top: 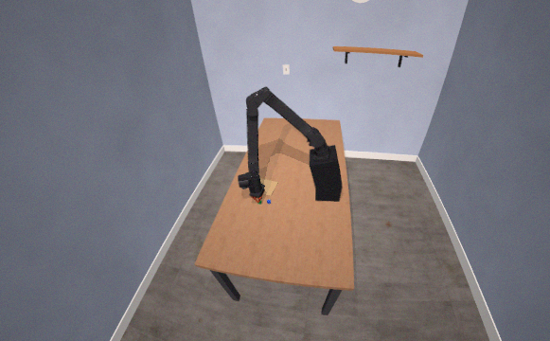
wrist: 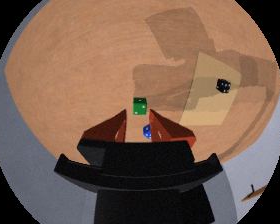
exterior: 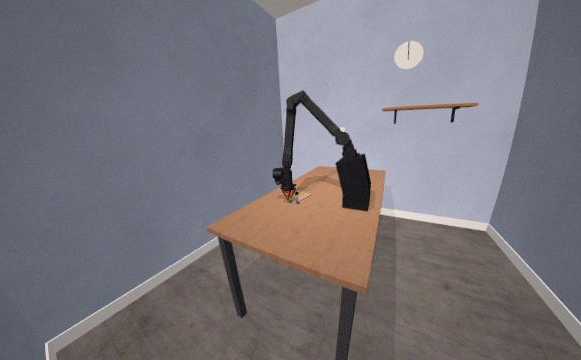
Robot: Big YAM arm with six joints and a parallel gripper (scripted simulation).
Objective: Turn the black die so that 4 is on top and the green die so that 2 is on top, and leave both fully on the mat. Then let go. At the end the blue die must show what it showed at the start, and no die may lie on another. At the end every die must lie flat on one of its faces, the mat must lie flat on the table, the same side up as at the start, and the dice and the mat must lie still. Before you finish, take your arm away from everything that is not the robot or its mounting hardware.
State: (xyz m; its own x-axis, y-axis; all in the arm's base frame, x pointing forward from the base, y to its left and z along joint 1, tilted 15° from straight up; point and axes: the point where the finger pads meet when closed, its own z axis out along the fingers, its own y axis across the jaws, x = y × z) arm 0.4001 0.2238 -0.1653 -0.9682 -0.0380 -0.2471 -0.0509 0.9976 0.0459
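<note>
The green die is 3 cm below my hand. Also, from my hand: black die 6 cm ahead, 15 cm to the right, 2 cm below; then blue die 5 cm behind, 3 cm to the right, 3 cm below; then tan mat 3 cm ahead, 15 cm to the right, 3 cm below.
</note>
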